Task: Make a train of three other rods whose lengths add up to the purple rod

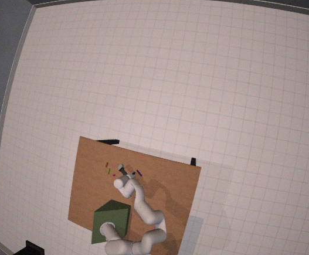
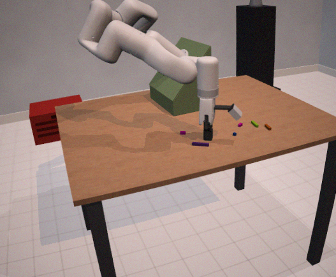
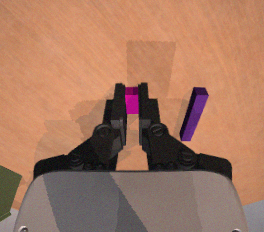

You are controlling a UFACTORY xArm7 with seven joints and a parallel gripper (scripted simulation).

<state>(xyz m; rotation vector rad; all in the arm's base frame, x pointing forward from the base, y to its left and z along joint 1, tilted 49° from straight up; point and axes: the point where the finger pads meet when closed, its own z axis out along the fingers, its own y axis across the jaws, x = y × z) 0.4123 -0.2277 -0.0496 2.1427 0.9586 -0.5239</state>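
Right now the purple rod is 30 mm ahead of my hand, 50 mm to the right of it and 20 mm below it. Also, from my hand: blue rod (30 mm ahead, 100 mm to the left, 20 mm below); then orange rod (50 mm ahead, 250 mm to the left, 20 mm below); then lime rod (10 mm behind, 230 mm to the left, 20 mm below).
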